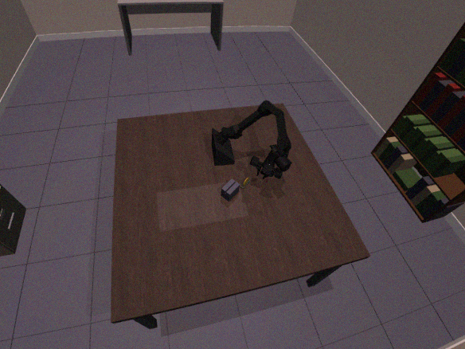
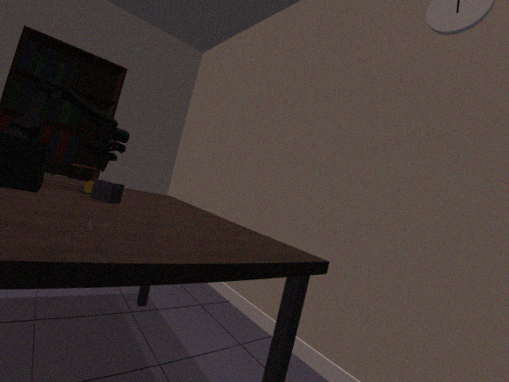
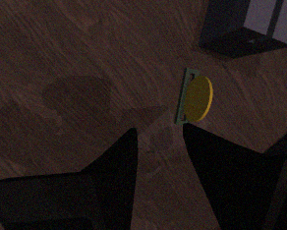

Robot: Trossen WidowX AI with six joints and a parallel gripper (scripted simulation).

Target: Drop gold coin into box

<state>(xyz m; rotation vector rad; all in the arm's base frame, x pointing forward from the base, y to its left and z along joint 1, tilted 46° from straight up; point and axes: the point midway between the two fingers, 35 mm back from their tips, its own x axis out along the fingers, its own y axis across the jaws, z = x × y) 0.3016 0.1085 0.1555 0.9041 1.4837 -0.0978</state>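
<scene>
Now: the gold coin 7 cm below my gripper tip, 6 cm to the right of it and 3 cm behind it.
</scene>
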